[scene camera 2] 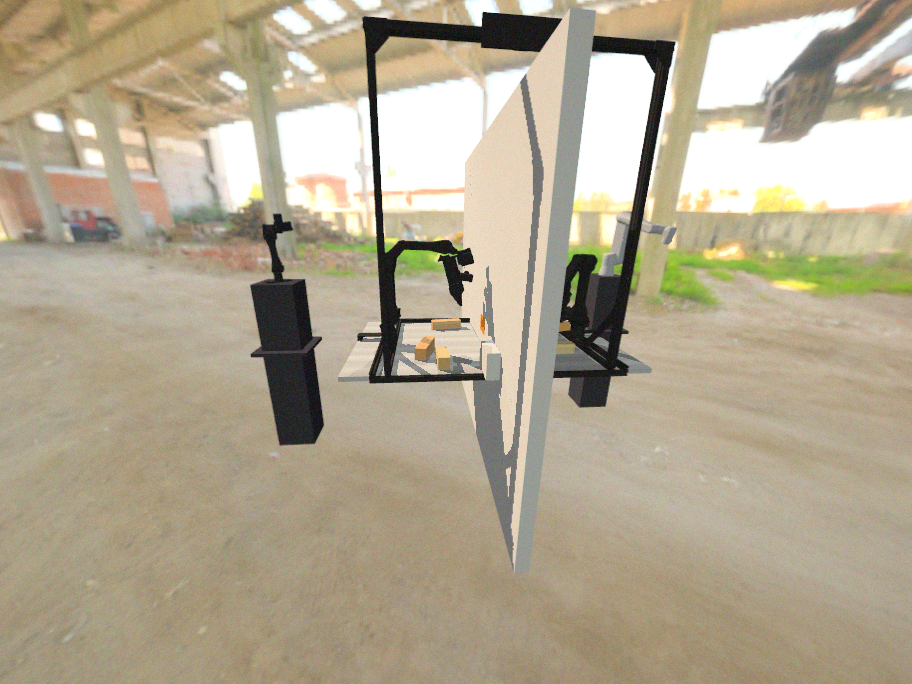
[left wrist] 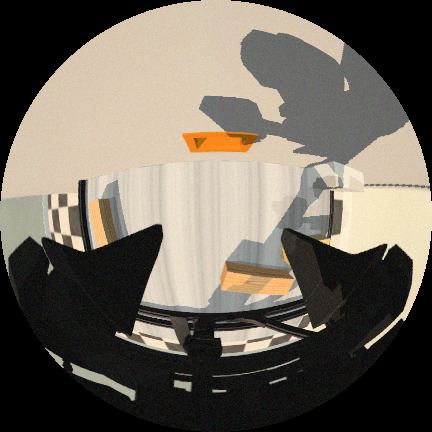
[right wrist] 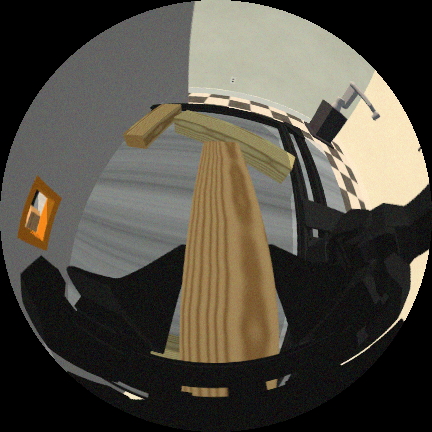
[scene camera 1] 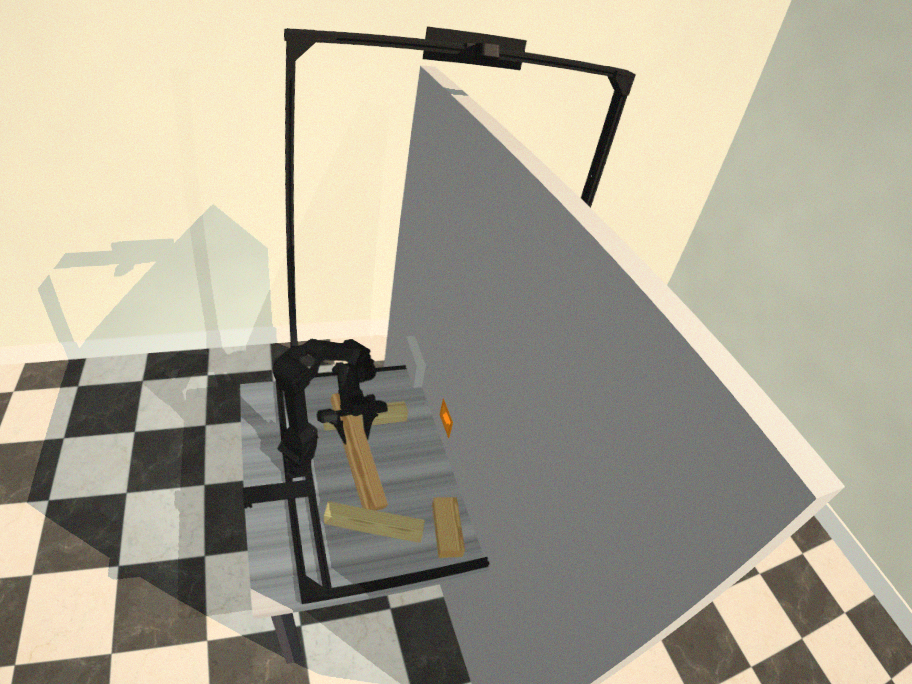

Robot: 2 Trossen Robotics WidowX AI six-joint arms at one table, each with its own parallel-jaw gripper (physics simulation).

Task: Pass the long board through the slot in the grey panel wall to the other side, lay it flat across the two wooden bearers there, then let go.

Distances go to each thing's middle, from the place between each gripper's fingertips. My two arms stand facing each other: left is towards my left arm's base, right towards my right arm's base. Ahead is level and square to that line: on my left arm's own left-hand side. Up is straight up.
Now: left hand 13 cm to the left of the orange-framed slot (right wrist: pixel 39 238) and 10 cm above it.
My right gripper is now 290 mm to the right of the orange-framed slot, 30 mm past it and 20 mm below it.
